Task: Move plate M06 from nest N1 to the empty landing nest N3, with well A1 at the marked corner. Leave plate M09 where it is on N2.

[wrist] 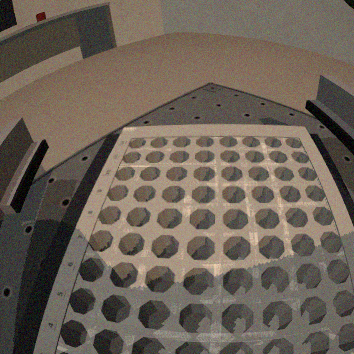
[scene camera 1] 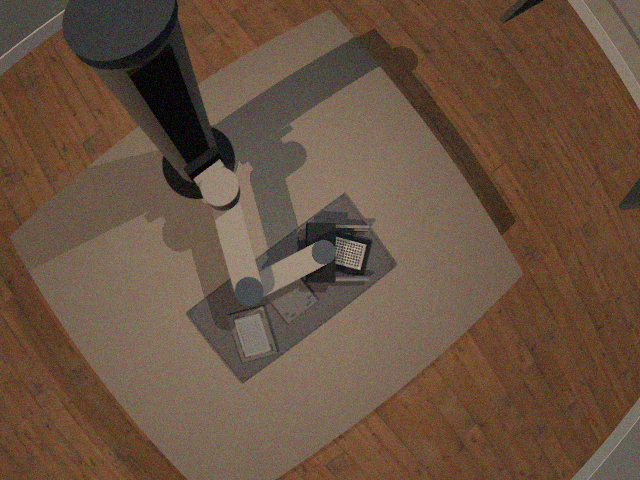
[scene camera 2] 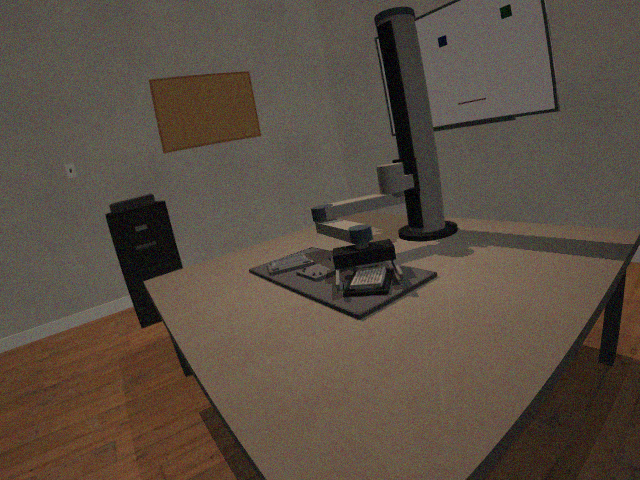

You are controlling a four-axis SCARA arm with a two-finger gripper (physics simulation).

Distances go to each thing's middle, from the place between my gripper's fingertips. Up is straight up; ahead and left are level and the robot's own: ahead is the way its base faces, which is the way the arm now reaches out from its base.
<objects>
I see the dark nest (wrist: 32, 316) 60 mm to the right of my hand, 50 mm behind it and 20 mm below it. Also, from my hand: pale flat plate (scene camera 1: 250, 329): 460 mm to the right, 10 mm below, 10 mm behind.
</objects>
